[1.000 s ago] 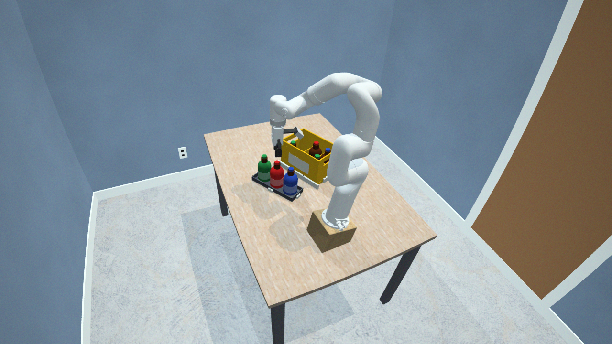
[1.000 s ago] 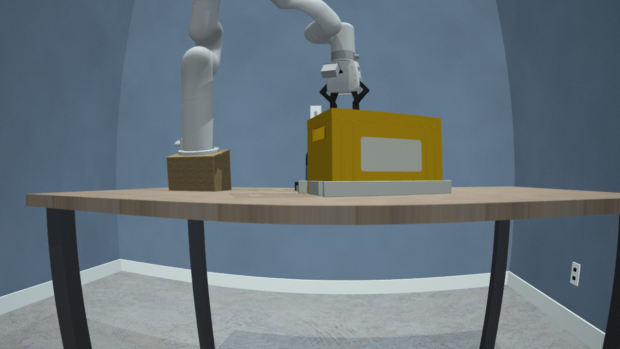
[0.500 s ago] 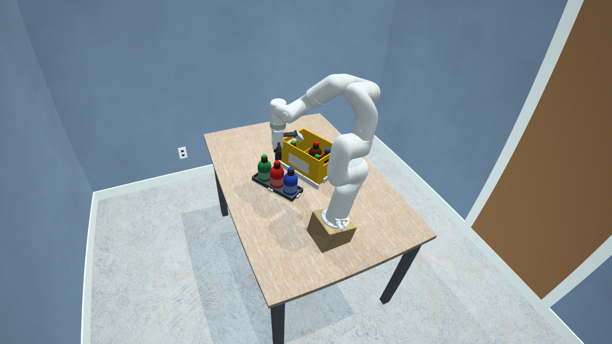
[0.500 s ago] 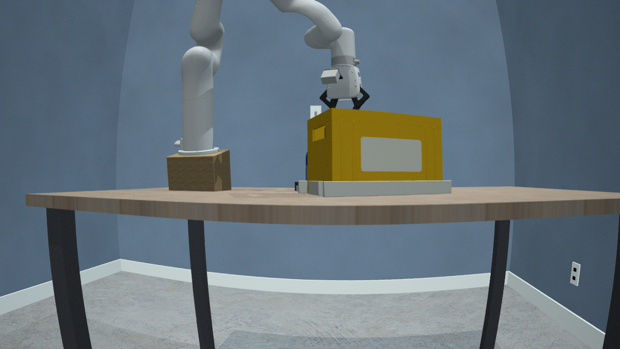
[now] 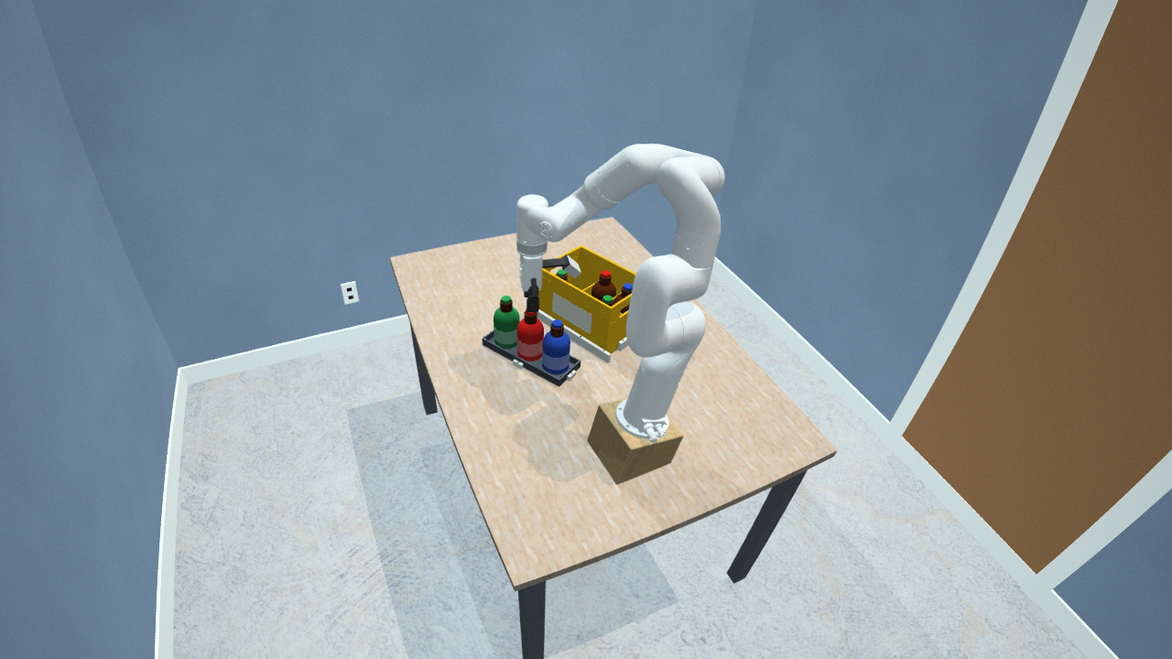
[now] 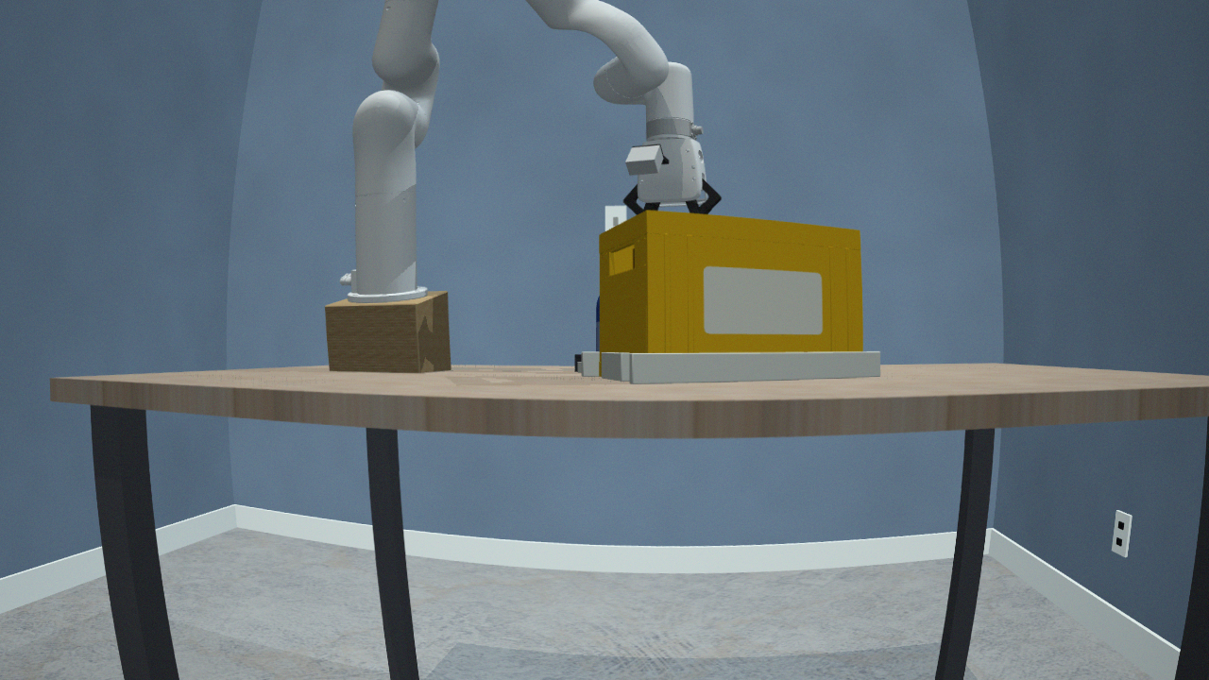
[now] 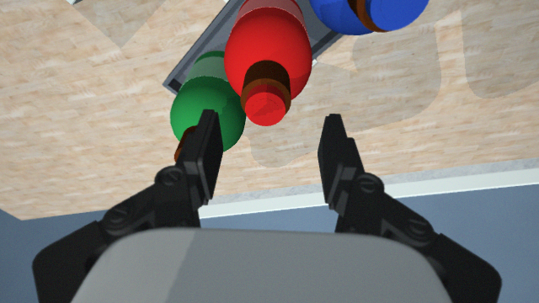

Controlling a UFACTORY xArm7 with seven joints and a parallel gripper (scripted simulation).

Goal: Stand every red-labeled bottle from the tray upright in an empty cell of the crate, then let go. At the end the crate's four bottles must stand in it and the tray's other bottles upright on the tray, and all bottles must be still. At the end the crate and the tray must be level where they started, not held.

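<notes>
My hand is 12 cm above the red-labeled bottle. From my hand the other things lie so: blue bottle (6 cm behind, 6 cm to the right, 12 cm below); then green-labeled bottle (7 cm ahead, 6 cm to the left, 12 cm below); then dark tray (19 cm below).
</notes>
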